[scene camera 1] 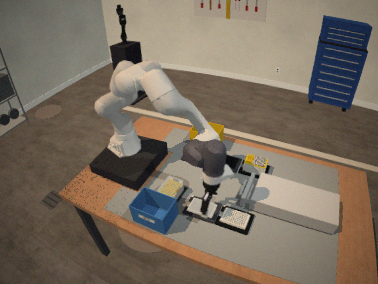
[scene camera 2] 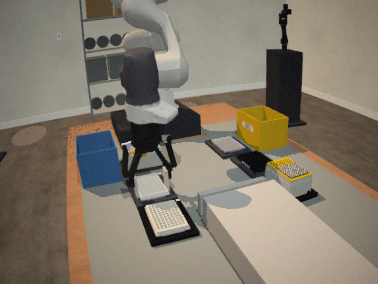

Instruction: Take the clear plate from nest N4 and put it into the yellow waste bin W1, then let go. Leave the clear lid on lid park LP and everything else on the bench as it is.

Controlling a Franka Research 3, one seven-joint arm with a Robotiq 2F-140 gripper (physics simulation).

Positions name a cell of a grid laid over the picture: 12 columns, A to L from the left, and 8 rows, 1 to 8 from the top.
Labels:
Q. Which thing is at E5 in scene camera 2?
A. The gripper.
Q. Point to a pale instrument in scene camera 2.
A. I7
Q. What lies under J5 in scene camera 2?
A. A yellow-topped tip box.

